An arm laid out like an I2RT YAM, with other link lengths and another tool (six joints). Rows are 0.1 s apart.
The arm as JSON. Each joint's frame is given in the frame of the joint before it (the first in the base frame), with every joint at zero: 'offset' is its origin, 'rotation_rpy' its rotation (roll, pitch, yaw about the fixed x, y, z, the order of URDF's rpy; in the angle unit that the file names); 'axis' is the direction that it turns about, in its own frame. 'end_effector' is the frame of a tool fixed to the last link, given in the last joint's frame.
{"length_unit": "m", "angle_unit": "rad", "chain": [
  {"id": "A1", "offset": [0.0, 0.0, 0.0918], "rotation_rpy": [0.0, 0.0, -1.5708], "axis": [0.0, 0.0, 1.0]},
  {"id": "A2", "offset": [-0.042, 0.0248, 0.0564], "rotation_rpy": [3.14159, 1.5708, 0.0], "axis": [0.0, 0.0, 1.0]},
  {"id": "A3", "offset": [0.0, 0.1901, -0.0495], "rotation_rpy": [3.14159, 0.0, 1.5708], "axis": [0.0, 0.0, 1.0]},
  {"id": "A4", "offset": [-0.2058, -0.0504, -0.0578], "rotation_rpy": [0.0, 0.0, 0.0], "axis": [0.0, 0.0, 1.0]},
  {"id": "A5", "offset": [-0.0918, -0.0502, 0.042], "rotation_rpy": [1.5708, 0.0, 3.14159], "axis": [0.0, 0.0, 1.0]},
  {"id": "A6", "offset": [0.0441, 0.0, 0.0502], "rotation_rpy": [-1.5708, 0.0, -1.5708], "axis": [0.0, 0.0, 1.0]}
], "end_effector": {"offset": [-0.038, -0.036, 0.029], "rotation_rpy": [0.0, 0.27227, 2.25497]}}
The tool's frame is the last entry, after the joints.
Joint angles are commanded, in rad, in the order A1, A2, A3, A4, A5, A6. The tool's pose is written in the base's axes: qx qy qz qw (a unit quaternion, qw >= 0); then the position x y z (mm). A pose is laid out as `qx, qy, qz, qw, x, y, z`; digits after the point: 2 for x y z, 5 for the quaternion.
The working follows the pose.
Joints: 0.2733, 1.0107, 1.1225, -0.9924, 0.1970, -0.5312
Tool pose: 0.88081, 0.02549, 0.47252, 0.01592, 218.62, 3.10, 256.42
Where each joint sits with the arm in this pose, in the base's axes (m; each line is computed from the numbers above, not from the rounded line before):
A1: 0.0000 0.0000 0.0918
A2: 0.0125 0.0471 0.1482
A3: -0.0713 -0.0278 0.3093
A4: 0.1046 0.0815 0.3823
A5: 0.2095 0.0673 0.3435
A6: 0.2010 0.0560 0.2782
the tool: 0.2186 0.0031 0.2564

